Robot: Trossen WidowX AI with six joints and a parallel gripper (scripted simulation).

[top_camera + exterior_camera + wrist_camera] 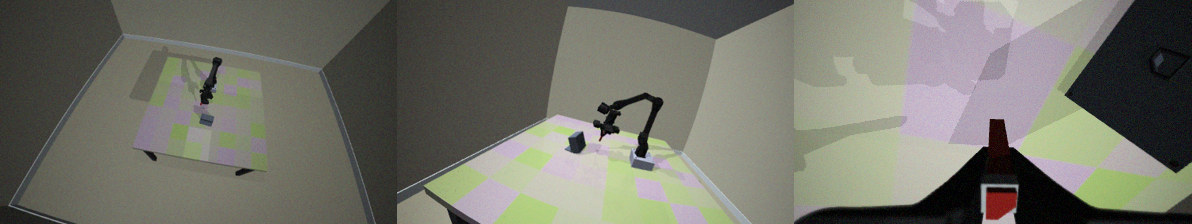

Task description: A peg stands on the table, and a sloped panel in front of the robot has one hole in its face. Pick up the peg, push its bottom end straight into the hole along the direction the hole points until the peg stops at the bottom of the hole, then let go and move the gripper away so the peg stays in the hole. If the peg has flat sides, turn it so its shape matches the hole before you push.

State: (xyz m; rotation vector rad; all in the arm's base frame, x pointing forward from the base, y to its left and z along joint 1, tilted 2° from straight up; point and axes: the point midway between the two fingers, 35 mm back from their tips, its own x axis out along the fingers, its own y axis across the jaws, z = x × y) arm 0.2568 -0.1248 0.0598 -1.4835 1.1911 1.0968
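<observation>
Now: the dark sloped panel 160 mm ahead of my gripper tip, 50 mm to the left of it and 50 mm below it. Also, from my gripper tip: red square peg 20 mm above.
</observation>
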